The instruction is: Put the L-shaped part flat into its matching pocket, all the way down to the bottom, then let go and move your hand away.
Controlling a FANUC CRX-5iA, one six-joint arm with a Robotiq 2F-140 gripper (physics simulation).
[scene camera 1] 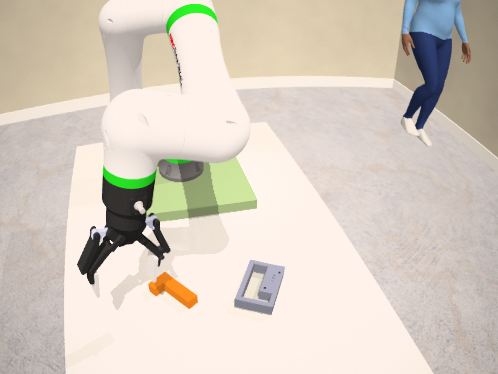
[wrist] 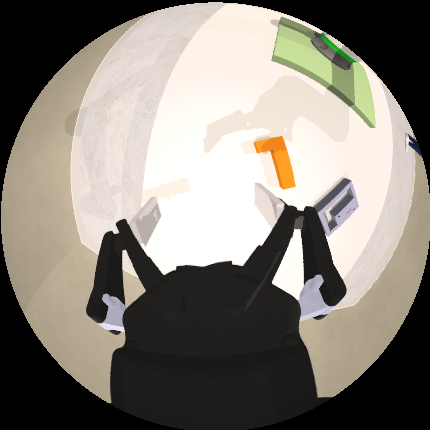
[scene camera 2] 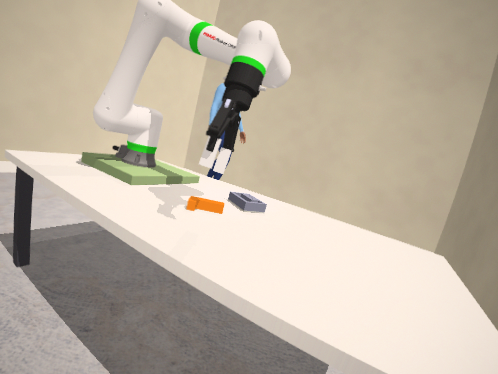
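Where they show: gripper, fingertip midpoint: (scene camera 1: 123,285) (wrist: 205,198) (scene camera 2: 212,169); arm's base at its link origin: (scene camera 1: 180,168) (scene camera 2: 138,163).
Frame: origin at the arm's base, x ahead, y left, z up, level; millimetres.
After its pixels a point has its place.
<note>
The orange L-shaped part (scene camera 1: 180,291) @[x 506, y -90, z -9 mm] (scene camera 2: 207,205) @[x 500, y -107, z -22 mm] (wrist: 284,167) @[x 497, y -91, z -9 mm] lies on the table, apart from the pocket. The grey-blue block (scene camera 1: 272,284) @[x 537, y 127, z -3 mm] (scene camera 2: 248,205) @[x 567, y 39, z -14 mm] (wrist: 345,216) @[x 534, y 136, z -5 mm] with the L-shaped pocket sits on the table, to the right of the part in scene camera 1; its light floor shows inside the pocket there. My gripper (scene camera 1: 125,279) @[x 570, y -215, z 109 mm] (scene camera 2: 215,161) @[x 570, y -215, z 109 mm] (wrist: 205,198) @[x 570, y -215, z 109 mm] is wide open and empty. It hangs above the table; in scene camera 1 it is up and to the left of the orange part. In the wrist view the part lies beyond the right finger.
The robot's base stands on a green plate (scene camera 1: 242,187) @[x 140, y 168, z -4 mm] (scene camera 2: 150,178) @[x 206, y -95, z -14 mm] (wrist: 300,55) @[x 154, y -107, z -3 mm] at the back of the white table (scene camera 1: 310,340) @[x 707, y 166, z -39 mm] (scene camera 2: 350,280) @[x 956, y -166, z -39 mm]. A person (scene camera 1: 432,55) in a blue top and dark blue trousers stands on the floor beyond the table.
</note>
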